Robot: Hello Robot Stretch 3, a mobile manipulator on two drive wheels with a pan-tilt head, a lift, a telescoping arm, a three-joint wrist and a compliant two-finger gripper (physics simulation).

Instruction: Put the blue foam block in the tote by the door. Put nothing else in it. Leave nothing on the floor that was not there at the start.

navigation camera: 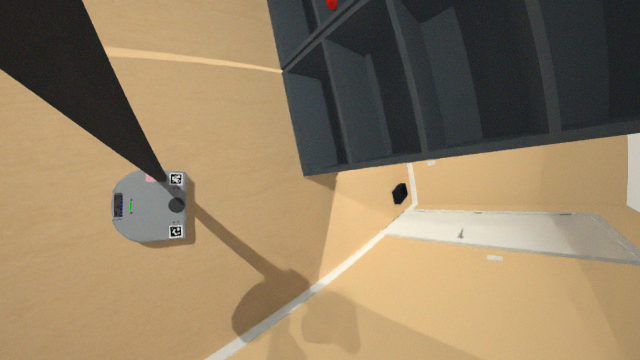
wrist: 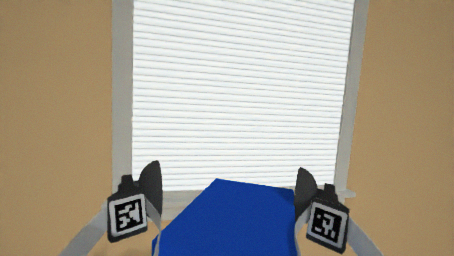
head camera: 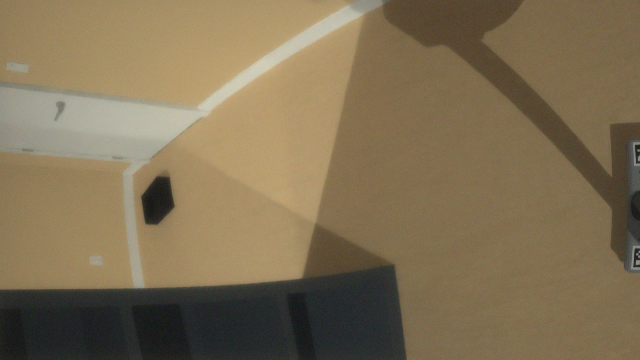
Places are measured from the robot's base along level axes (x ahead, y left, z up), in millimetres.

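Pixels of known places: gripper, between the fingertips: (wrist: 227,183); robot's base, origin of its link: (navigation camera: 176,203).
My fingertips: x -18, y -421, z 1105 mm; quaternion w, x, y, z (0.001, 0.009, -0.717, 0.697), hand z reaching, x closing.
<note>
For each thing: its top centre in the pictures, then the offset to it from my fingertips. "*": a spot on its surface instead.
- blue foam block, centre of its top: (wrist: 241,207) 3 mm up, 8 mm back, 45 mm left
- window with white blinds, a spot on its surface: (wrist: 240,100) * 66 mm up, 35 mm back, 627 mm right
My gripper (wrist: 227,183) is shut on the blue foam block (wrist: 230,225), with one finger on each side of it in the wrist view. The block's lower part is cut off by the view's bottom edge. The gripper and the block do not show in the head or navigation view. A small black open box (head camera: 158,201) (navigation camera: 399,193), which looks like the tote, stands on the floor near the corner beside the white door (head camera: 100,125) (navigation camera: 525,232). It is far from my base (navigation camera: 150,207), and its inside is too dark to make out.
A dark blue-grey shelf unit (head camera: 225,295) (navigation camera: 551,110) stands near the tote, its end corner reaching out over the floor. A small red object (navigation camera: 331,4) is in an upper compartment. A window with white blinds (wrist: 240,100) is behind the block. White baseboards edge the walls.
</note>
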